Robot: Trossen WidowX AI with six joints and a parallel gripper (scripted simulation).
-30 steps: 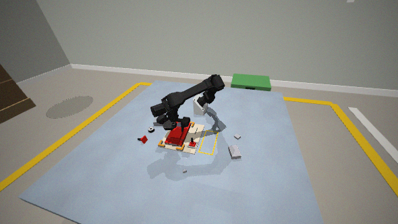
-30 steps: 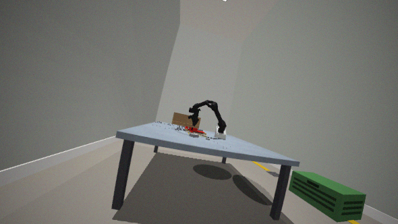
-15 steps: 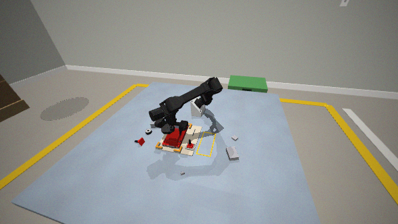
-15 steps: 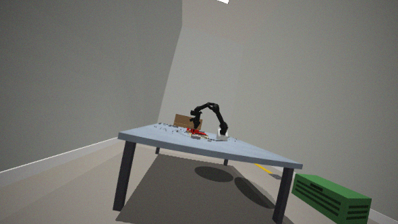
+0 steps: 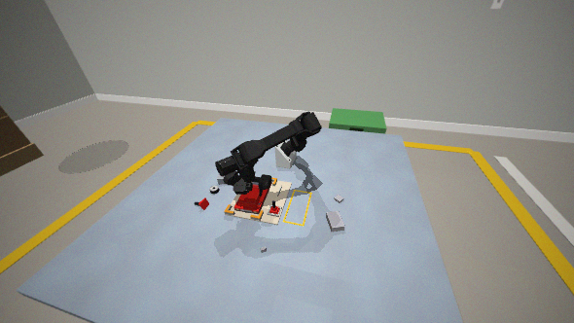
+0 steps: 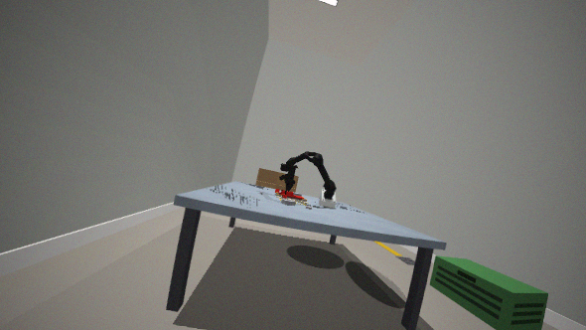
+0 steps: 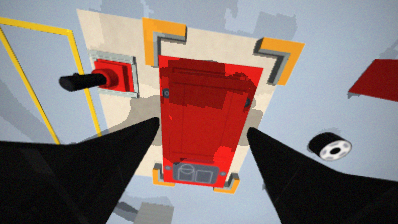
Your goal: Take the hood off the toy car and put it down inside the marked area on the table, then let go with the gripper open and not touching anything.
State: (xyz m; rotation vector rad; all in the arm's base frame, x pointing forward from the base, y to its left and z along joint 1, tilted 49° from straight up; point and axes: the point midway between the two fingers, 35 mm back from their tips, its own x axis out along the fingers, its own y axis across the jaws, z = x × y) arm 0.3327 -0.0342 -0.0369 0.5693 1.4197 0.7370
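The hood is 10 mm below my gripper tip. Also, from my gripper tip: wheel (200 mm to the right, 40 mm below, 20 mm behind).
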